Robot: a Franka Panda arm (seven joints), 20 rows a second.
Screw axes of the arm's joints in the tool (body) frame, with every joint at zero. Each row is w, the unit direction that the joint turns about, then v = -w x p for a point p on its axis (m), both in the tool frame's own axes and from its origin. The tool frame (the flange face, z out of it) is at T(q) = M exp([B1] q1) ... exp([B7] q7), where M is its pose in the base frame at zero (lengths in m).
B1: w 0 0 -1 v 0 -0.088 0
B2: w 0 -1 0 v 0.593 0 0.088
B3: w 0 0 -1 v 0 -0.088 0
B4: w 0 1 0 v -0.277 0 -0.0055
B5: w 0 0 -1 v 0 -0.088 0
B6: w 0 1 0 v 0.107 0 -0.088
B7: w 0 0 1 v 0 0 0
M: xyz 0.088 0 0.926 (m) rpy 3.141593 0 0 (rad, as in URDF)
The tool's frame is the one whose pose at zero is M.
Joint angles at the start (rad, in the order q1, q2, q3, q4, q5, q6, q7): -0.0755 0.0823 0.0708 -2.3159 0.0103 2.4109 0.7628
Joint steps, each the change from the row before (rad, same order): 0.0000 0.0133 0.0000 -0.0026 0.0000 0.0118 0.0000; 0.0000 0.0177 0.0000 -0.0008 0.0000 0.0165 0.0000; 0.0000 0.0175 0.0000 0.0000 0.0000 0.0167 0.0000; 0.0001 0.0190 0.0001 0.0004 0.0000 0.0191 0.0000; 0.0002 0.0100 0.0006 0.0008 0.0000 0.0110 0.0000; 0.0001 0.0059 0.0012 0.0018 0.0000 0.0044 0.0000
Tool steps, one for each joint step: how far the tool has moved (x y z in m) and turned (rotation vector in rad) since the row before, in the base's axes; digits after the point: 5 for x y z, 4 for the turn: 0.00001 0.00001 -0.00688 0.0009 0.0041 -0.0001; 0.00086 0.00001 -0.00801 0.0011 0.0020 -0.0002; 0.00102 0.00001 -0.00759 0.0011 0.0008 -0.0003; 0.00121 0.00012 -0.00802 0.0012 -0.0006 -0.0001; 0.00089 0.00042 -0.00391 0.0007 -0.0018 0.0006; 0.00076 0.00069 -0.00197 0.0006 -0.0003 0.0012
